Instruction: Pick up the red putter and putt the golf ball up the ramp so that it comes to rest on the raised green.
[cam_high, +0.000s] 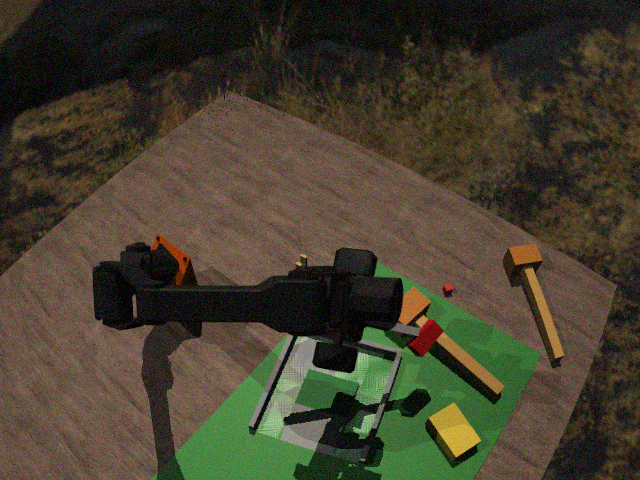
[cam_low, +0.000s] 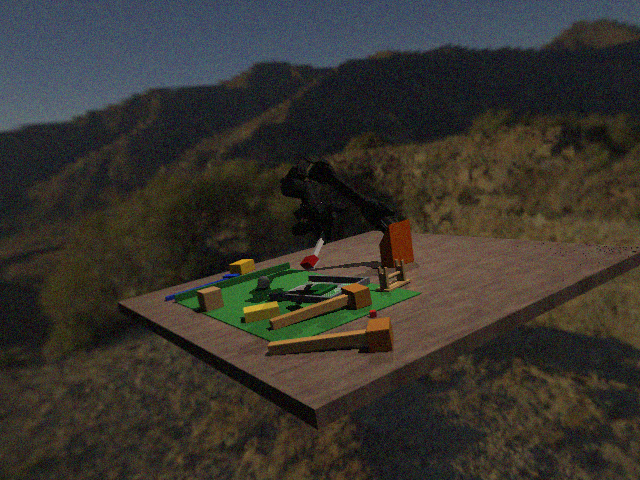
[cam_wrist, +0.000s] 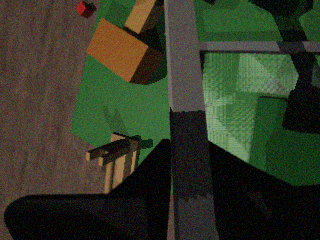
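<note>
My gripper tip is 110 mm short of the white golf ball, 310 mm to the left of it and 140 mm above it. Also, from my gripper tip: small red cube (30 mm ahead, 270 mm to the left, 160 mm below); then wooden cube (330 mm ahead, 240 mm to the right, 140 mm below); then green mat (110 mm ahead, 120 mm to the right, 170 mm below).
</note>
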